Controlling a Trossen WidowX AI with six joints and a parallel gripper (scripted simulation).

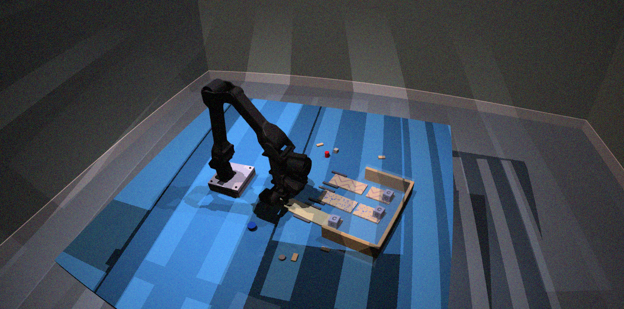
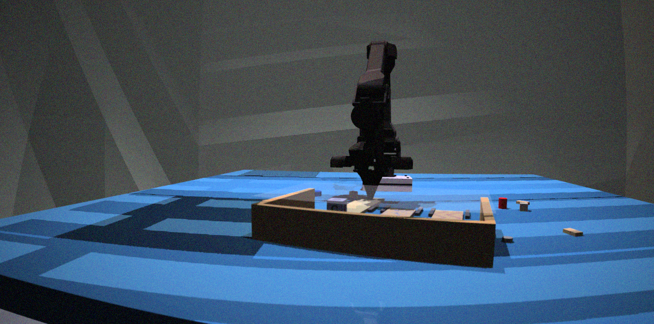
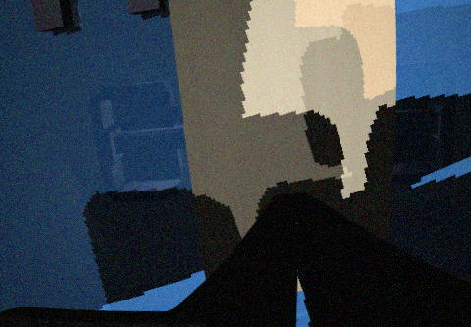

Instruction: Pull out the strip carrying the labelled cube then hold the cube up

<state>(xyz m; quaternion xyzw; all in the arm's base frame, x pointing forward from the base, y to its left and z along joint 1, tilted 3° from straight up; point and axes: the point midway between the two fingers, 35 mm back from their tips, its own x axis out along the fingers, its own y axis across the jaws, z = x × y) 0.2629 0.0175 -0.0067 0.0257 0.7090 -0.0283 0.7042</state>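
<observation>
My gripper tip is now 9 cm short of the plain strip and 1 cm to the left of it. Round my gripper tip: blue disc: 4 cm behind, 15 cm to the right; grey disc: 12 cm ahead, 21 cm to the right; red cylinder: 1 cm ahead, 30 cm to the left, 1 cm above.
</observation>
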